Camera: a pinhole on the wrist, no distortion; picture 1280 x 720 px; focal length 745.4 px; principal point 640.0 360.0 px. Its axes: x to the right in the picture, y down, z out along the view. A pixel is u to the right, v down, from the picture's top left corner.
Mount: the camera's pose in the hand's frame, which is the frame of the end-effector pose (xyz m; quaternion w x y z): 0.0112 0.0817 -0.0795 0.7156 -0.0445 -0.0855 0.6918
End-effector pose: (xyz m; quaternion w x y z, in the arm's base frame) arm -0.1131 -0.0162 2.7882 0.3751 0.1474 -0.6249 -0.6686
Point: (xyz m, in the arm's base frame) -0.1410 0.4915 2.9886
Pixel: 852.0 630.3
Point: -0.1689 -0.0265 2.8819
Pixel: outside the picture
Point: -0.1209 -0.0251 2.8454
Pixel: 424.2 74.7
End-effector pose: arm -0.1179 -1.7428 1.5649 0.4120 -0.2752 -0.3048 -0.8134
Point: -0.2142 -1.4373 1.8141
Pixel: 282.9 109.5
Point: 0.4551 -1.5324 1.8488
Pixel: 1192.4 531.3
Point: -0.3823 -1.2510 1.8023
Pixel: 44.9 145.0
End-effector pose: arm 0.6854 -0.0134 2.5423 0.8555 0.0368 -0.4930 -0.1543
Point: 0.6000 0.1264 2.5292
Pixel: 792.8 680.8
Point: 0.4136 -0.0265 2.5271
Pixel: 316.1 545.4
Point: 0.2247 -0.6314 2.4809
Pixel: outside the picture
